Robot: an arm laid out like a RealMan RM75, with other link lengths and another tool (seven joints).
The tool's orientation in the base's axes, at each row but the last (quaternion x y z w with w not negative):
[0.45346, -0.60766, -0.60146, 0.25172]
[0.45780, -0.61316, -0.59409, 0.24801]
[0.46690, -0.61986, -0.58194, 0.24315]
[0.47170, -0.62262, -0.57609, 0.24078]
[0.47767, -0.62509, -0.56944, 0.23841]
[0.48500, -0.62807, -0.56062, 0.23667]
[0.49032, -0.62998, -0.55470, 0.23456]
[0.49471, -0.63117, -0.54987, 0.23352]
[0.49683, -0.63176, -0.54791, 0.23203]
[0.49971, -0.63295, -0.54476, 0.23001]
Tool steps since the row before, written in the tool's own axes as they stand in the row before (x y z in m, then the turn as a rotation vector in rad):
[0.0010, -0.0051, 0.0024, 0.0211, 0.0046, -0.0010]
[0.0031, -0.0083, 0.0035, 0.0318, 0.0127, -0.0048]
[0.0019, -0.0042, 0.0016, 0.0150, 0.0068, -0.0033]
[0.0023, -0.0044, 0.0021, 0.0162, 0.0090, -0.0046]
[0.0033, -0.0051, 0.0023, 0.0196, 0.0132, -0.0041]
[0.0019, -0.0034, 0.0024, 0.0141, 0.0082, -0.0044]
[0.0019, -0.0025, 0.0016, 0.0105, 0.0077, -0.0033]
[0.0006, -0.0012, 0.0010, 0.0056, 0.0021, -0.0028]
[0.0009, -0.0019, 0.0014, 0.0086, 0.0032, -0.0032]
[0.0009, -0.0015, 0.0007, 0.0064, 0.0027, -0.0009]
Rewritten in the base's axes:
[-0.0012, 0.0010, -0.0055, -0.0100, -0.0191, -0.0005]
[-0.0022, 0.0001, -0.0093, -0.0139, -0.0312, 0.0053]
[-0.0010, -0.0004, -0.0048, -0.0059, -0.0153, 0.0035]
[-0.0014, -0.0005, -0.0052, -0.0060, -0.0172, 0.0056]
[-0.0017, -0.0012, -0.0062, -0.0093, -0.0204, 0.0086]
[-0.0016, -0.0002, -0.0043, -0.0050, -0.0152, 0.0053]
[-0.0012, -0.0007, -0.0032, -0.0043, -0.0115, 0.0055]
[-0.0006, 0.0000, -0.0015, -0.0007, -0.0064, 0.0013]
[-0.0008, 0.0000, -0.0024, -0.0019, -0.0094, 0.0017]
[-0.0004, -0.0003, -0.0018, -0.0028, -0.0063, 0.0011]

